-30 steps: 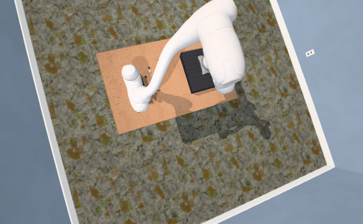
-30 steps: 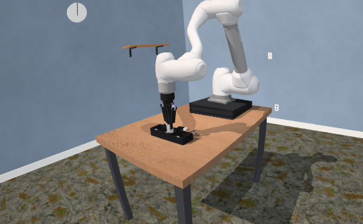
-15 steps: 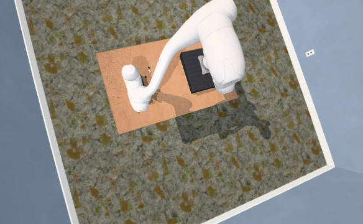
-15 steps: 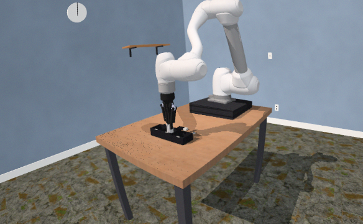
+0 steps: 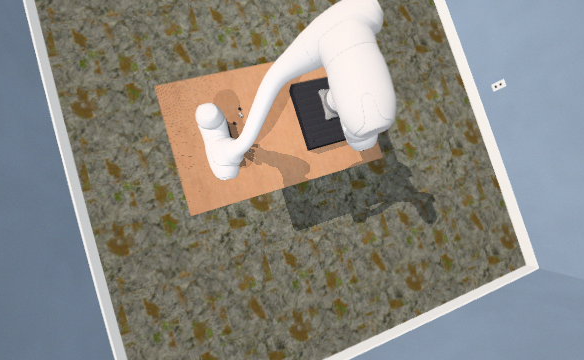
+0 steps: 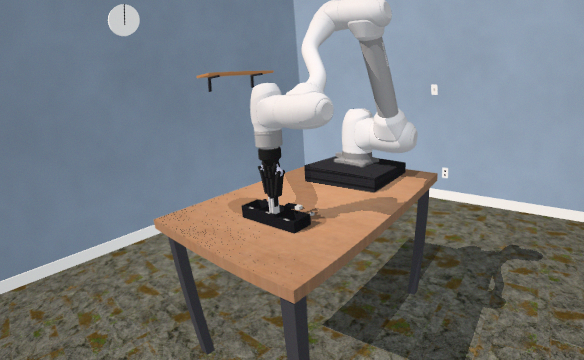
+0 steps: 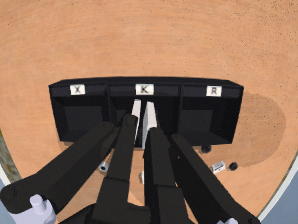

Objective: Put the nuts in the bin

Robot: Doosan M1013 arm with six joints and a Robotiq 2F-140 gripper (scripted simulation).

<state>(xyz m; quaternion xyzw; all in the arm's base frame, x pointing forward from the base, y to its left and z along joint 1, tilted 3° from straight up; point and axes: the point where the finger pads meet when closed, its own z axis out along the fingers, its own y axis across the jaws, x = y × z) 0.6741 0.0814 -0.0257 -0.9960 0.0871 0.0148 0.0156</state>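
My gripper is now 4 cm above the black bin row. The rest, counted from my hand: white piece (15 cm to the right, 12 cm behind, 5 cm below); pale nut (12 cm behind, 7 cm to the left, 5 cm below).
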